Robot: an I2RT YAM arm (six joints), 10 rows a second.
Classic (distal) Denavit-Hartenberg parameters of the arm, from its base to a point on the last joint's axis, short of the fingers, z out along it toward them. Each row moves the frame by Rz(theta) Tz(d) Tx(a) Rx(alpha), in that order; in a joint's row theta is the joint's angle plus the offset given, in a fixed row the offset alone. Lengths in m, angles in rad.
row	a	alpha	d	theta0
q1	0.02	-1.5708	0.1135	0
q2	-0.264	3.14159	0	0
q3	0.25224	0	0	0.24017
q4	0.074	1.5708	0	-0.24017
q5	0	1.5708	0	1.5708
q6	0	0	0.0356	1.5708
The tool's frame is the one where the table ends.
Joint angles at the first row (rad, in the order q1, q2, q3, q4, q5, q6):
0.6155 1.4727 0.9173 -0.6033 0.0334 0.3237
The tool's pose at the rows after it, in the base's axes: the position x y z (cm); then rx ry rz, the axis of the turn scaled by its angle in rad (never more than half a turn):
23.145 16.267 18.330 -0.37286 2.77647 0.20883
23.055 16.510 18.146 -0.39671 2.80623 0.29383
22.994 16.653 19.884 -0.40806 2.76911 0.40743
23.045 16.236 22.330 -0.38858 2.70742 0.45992
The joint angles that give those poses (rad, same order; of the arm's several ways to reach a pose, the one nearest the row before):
0.6155 1.5288 0.9173 -0.5961 0.0231 0.3443
0.6155 1.5372 0.9188 -0.5980 -0.0475 0.3431
0.6128 1.4956 0.9425 -0.6064 -0.1116 0.3435
0.5976 1.4387 0.9791 -0.6315 -0.1284 0.3439

